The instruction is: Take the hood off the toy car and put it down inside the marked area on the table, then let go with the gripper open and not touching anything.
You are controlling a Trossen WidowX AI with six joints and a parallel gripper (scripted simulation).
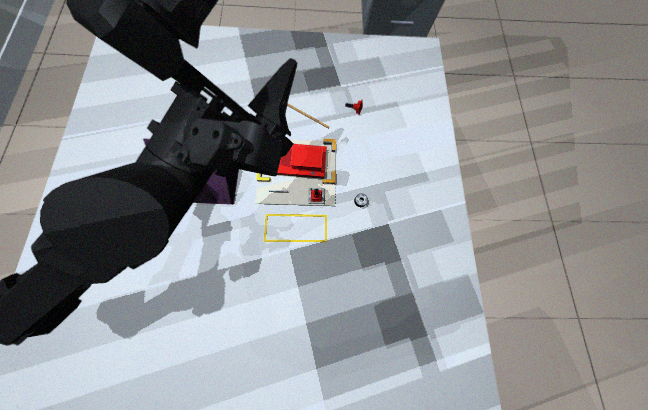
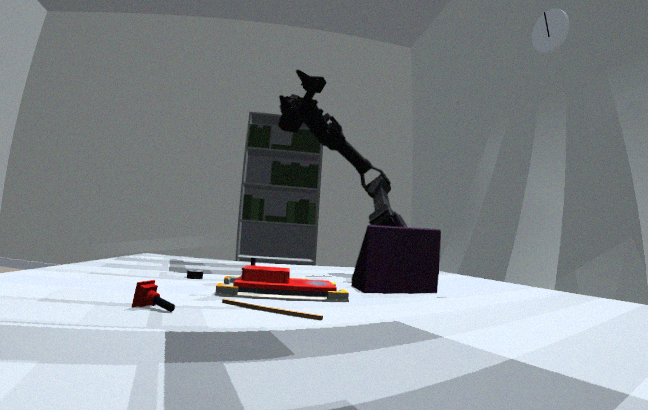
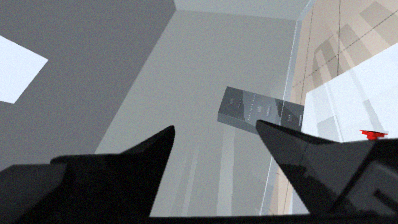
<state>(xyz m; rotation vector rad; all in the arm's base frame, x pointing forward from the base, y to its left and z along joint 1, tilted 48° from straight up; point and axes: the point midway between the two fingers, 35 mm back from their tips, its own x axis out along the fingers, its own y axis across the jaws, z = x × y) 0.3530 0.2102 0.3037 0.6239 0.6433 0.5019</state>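
Right now my gripper tip is 9 cm to the right of the pale base plate and 50 cm above it. Also, from my gripper tip: thin wooden stick (5 cm ahead, 28 cm to the left, 51 cm below).
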